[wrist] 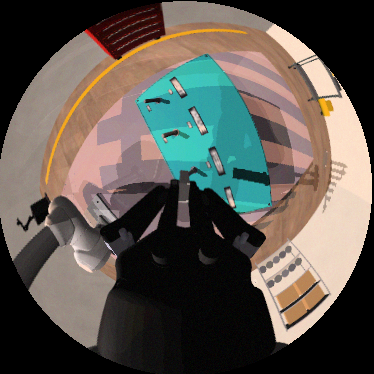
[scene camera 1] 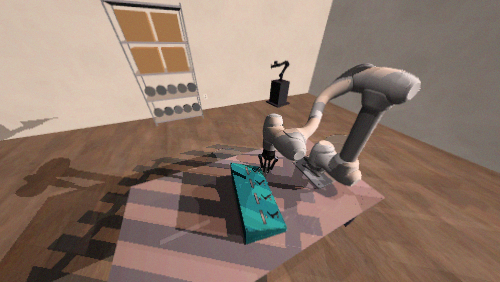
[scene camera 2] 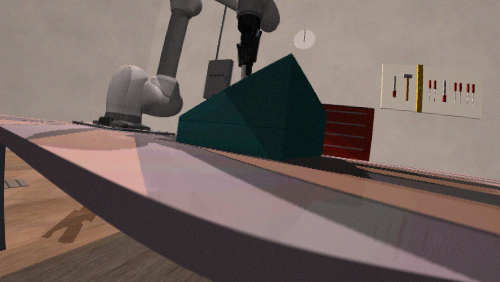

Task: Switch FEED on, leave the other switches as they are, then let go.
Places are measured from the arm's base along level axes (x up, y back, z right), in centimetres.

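Where they show: gripper, between the fingertips: (wrist: 183, 177) (scene camera 1: 265, 175); arm's base, origin of its link: (scene camera 1: 315, 166) (scene camera 2: 122, 127).
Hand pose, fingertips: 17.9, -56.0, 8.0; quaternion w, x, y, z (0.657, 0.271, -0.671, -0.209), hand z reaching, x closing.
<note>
Each offset is from my fingertips to the top centre of the thing, as dx, dy, dz. Level surfaces: height alone.
The teal switch panel (scene camera 1: 248, 215) (scene camera 2: 300, 110) (wrist: 225, 100) slopes upward on the table. Four pale label plates show on it in the wrist view; their lettering is too small to read, so I cannot tell which is FEED. Dark levers show beside them: one lever @(-6.1, -9.0, -20.8) (wrist: 153, 101) at the far end in the wrist view, a middle lever @(-6.1, -4.8, -9.6) (wrist: 171, 134), and another lever @(-6.1, -0.6, +1.7) (wrist: 194, 171) close to my fingertips. The fourth is hidden behind my gripper. My gripper (scene camera 1: 267, 171) (scene camera 2: 246, 70) (wrist: 183, 177) is shut and empty, pointing down at the panel's low side. Contact with a lever cannot be told.
The panel stands on the pink table @(dx -19.0) (scene camera 1: 150, 205) (scene camera 2: 175, 185). The arm's base plate (scene camera 1: 316, 176) is beyond its low side. A shelf rack (scene camera 1: 165, 43), a red tool cabinet (scene camera 2: 348, 131) (wrist: 132, 27) and a black pedestal (scene camera 1: 279, 92) stand farther off.
</note>
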